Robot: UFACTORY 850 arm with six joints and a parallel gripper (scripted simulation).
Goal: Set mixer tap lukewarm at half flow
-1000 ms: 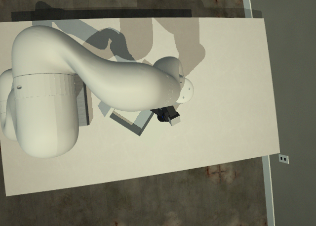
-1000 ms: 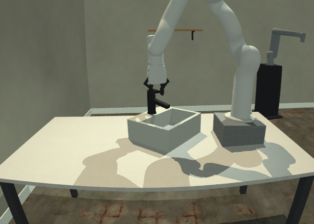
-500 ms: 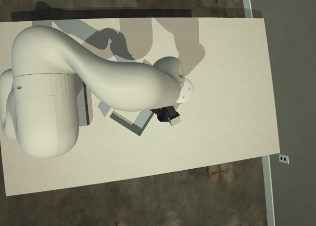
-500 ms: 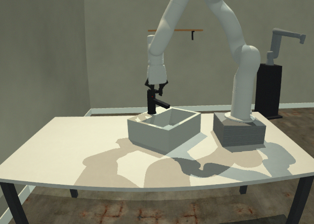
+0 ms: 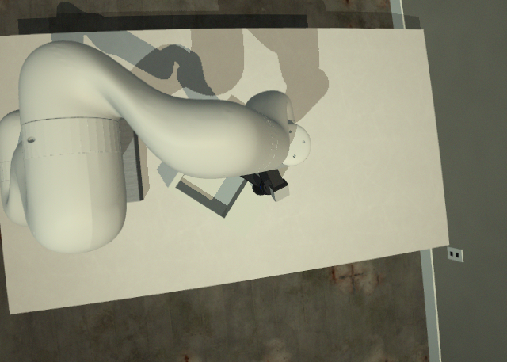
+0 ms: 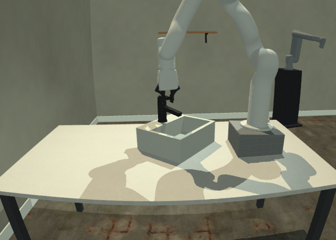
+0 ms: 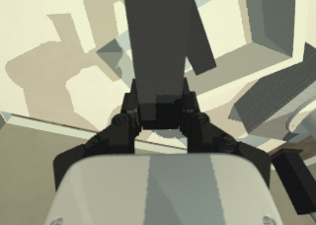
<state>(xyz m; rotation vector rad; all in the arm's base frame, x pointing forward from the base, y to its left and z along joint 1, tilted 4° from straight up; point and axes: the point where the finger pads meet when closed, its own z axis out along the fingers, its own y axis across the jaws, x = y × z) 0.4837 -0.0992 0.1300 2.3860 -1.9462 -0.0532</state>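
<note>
The lever is 10 mm ahead of my hand and 30 mm to the right of it. From my hand the other things lie so: grey sink basin (60 mm behind, 230 mm below); black mixer tap (10 mm ahead, 60 mm to the right, 40 mm below).
</note>
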